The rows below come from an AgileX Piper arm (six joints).
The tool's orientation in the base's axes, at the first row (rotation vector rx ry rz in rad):
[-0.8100 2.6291 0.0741]
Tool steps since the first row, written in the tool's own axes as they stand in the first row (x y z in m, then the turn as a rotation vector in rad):
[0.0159 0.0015 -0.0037 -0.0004 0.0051 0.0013]
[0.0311 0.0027 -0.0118 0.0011 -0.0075 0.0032]
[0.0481 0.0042 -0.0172 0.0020 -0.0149 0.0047]
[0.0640 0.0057 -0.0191 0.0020 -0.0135 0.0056]
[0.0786 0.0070 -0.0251 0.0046 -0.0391 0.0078]
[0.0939 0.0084 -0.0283 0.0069 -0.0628 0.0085]
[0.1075 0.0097 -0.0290 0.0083 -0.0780 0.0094]
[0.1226 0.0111 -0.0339 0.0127 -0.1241 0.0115]
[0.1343 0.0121 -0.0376 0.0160 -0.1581 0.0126]
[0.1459 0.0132 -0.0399 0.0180 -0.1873 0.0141]
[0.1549 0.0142 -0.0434 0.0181 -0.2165 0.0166]
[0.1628 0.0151 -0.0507 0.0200 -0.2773 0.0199]
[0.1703 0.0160 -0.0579 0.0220 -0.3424 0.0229]
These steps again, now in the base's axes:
[-0.0142 -0.0078 -0.0027 -0.0021 0.0047 -0.0014]
[-0.0292 -0.0162 -0.0010 0.0044 -0.0063 -0.0029]
[-0.0448 -0.0248 -0.0026 0.0083 -0.0127 -0.0042]
[-0.0583 -0.0323 -0.0069 0.0079 -0.0114 -0.0051]
[-0.0722 -0.0400 -0.0070 0.0208 -0.0337 -0.0065]
[-0.0857 -0.0474 -0.0099 0.0324 -0.0545 -0.0066]
[-0.0969 -0.0537 -0.0145 0.0400 -0.0678 -0.0070]
[-0.1109 -0.0613 -0.0157 0.0628 -0.1081 -0.0077]
[-0.1216 -0.0673 -0.0168 0.0794 -0.1380 -0.0078]
[-0.1318 -0.0729 -0.0191 0.0945 -0.1631 -0.0082]
[-0.1404 -0.0774 -0.0194 0.1114 -0.1870 -0.0087]
[-0.1494 -0.0821 -0.0157 0.1447 -0.2381 -0.0087]
[-0.1581 -0.0865 -0.0119 0.1801 -0.2928 -0.0082]

